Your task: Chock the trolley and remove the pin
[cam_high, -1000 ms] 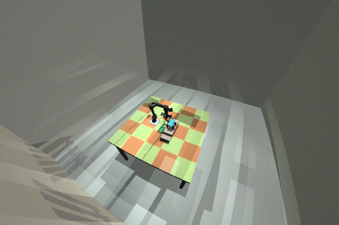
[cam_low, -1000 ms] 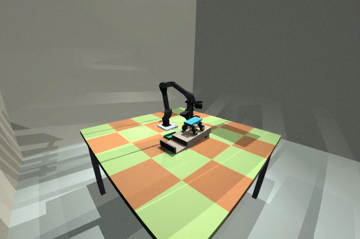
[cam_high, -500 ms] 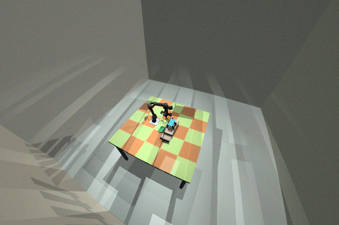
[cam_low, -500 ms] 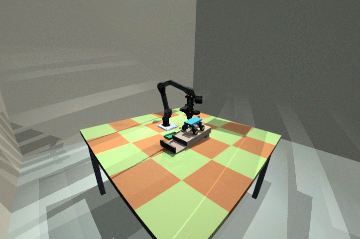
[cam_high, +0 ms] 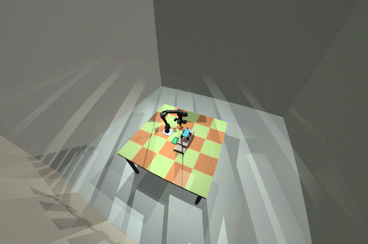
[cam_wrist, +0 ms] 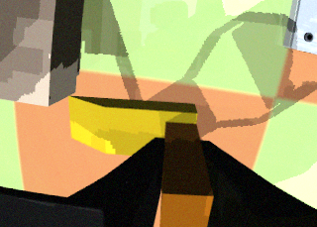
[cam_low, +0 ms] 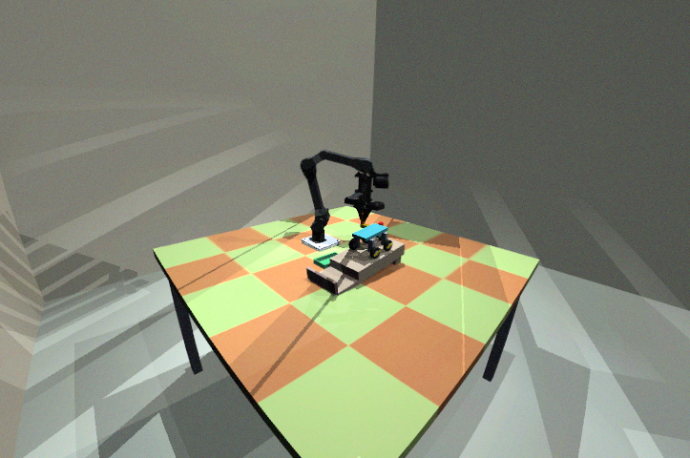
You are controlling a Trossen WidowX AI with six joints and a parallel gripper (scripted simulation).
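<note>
My gripper tip is 2 cm short of the yellow chock, 1 cm to the right of it and 1 cm above it. Round my gripper tip: ramp (17 cm ahead, 11 cm to the right, 8 cm below); then trolley (17 cm ahead, 10 cm to the right, 2 cm below); then stop pin (14 cm ahead, 1 cm to the right).
</note>
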